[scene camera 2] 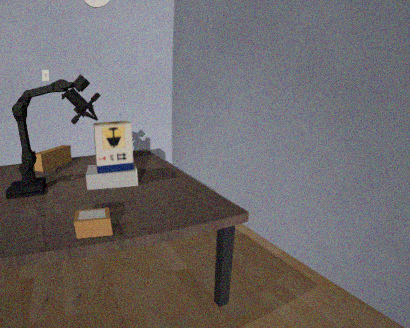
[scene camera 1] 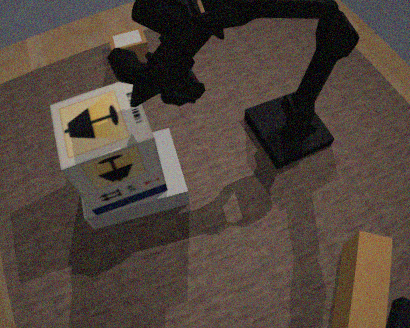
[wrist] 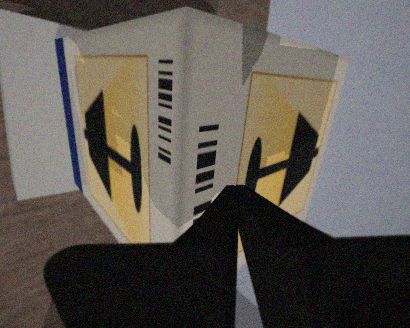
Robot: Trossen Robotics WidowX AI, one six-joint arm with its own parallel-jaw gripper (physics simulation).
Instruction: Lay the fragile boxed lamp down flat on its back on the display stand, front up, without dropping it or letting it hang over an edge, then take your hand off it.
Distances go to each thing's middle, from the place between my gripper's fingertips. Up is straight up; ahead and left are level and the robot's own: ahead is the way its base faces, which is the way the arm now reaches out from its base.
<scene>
Now: hand 13 cm above the boxed lamp [scene camera 1: 106,148] and 7 cm short of it. The rest, counted from my hand: display stand [scene camera 1: 177,195] (27 cm below, 6 cm ahead, 1 cm to the right).
</scene>
